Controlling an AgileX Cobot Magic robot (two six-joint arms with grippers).
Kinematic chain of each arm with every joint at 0, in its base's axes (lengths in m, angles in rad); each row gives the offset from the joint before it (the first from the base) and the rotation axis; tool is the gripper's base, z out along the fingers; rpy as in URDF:
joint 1: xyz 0 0 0.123 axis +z
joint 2: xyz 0 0 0 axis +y
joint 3: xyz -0.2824 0 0.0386 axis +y
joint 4: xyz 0.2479 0 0.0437 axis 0.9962 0 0.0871
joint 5: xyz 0 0 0 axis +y
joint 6: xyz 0.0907 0 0.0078 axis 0.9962 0 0.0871
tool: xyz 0 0 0 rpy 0 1.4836 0
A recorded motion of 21 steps. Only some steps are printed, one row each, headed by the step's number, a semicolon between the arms.
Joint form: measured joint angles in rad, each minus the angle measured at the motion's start. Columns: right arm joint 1, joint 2, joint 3, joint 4, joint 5, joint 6; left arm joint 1, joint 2, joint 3, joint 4, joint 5, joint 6.
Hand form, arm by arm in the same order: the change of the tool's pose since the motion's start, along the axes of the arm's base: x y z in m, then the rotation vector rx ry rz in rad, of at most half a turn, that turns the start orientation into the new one. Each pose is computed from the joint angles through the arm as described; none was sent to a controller.
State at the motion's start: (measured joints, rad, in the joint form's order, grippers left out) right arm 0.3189 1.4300 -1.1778 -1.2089 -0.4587 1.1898; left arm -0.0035 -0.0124 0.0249 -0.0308 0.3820 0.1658
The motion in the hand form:
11: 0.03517 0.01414 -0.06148 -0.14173 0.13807 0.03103; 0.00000 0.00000 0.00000 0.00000 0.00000 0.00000
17: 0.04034 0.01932 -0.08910 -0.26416 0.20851 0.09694; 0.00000 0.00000 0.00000 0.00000 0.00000 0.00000
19: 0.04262 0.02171 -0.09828 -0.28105 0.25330 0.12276; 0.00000 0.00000 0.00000 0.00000 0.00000 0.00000
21: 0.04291 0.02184 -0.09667 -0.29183 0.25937 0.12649; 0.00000 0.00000 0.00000 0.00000 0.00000 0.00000
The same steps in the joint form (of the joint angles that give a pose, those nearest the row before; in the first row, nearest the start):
11: 0.0022 0.1651 -0.0042 -0.1275 -0.0012 0.0360; 0.0000 0.0000 0.0000 0.0000 0.0000 0.0000
17: 0.0022 0.2198 -0.0065 -0.3500 -0.0281 0.1647; 0.0000 0.0000 0.0000 0.0000 0.0000 0.0000
19: 0.0022 0.2436 -0.0140 -0.4201 -0.0483 0.2341; 0.0000 0.0000 0.0000 0.0000 0.0000 0.0000
21: 0.0022 0.2435 -0.0248 -0.4649 -0.0507 0.2748; 0.0000 0.0000 0.0000 0.0000 0.0000 0.0000

